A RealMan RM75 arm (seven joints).
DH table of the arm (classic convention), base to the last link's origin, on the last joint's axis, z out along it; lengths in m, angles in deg. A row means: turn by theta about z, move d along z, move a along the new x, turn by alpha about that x. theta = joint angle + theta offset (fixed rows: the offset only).
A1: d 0.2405; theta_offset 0; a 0; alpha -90
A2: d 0; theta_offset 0; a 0; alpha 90
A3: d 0.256; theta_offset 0; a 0; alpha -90
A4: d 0; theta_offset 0; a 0; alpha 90
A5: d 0.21; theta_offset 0; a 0; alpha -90
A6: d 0; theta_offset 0; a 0; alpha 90
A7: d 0.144; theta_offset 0; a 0; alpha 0
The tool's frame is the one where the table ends.
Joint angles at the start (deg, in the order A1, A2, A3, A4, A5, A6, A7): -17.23, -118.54, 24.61, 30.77, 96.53, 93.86, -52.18
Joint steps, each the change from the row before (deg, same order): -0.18, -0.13, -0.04, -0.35, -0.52, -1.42, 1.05; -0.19, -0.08, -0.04, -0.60, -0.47, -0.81, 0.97; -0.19, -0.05, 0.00, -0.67, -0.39, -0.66, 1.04; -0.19, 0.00, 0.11, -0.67, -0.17, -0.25, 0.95; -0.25, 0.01, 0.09, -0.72, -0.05, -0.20, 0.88
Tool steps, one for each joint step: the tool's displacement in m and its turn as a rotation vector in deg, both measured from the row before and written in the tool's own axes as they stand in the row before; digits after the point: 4 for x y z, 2 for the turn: -0.0018, -0.0024, 0.0017, 1.30, -0.26, 0.70; -0.0015, -0.0007, 0.0017, 0.78, 0.06, 0.41; -0.0016, -0.0001, 0.0017, 0.57, 0.05, 0.42; -0.0013, 0.0010, 0.0017, 0.03, 0.08, 0.37; -0.0013, 0.0013, 0.0020, -0.12, 0.06, 0.29
